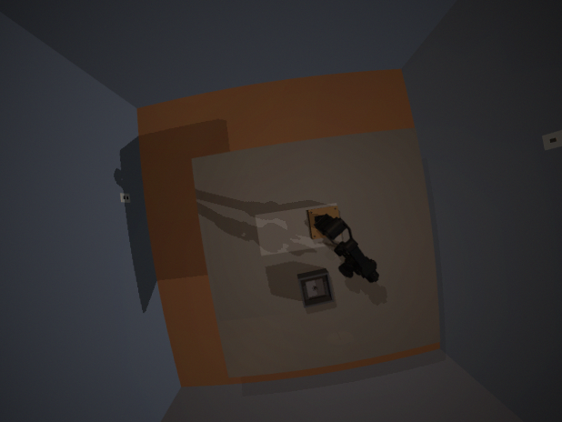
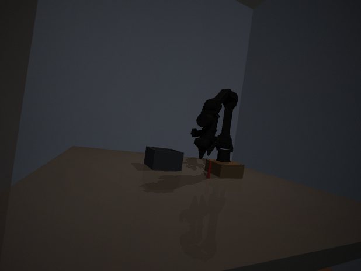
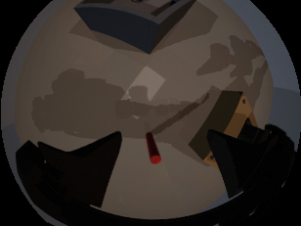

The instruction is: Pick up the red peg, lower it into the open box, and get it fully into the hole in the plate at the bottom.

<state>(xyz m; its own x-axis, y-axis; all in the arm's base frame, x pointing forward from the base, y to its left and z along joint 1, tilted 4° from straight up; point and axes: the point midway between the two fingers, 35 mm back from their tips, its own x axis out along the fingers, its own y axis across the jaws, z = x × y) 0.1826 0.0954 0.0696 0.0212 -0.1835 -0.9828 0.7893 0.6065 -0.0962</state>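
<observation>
Right now the red peg is 2 cm behind my gripper tip, 4 cm to the left of it and 6 cm below it. Round my gripper tip: dark box 16 cm ahead, 16 cm to the right, 7 cm below; then plate 16 cm ahead, 16 cm to the right, 5 cm below.
</observation>
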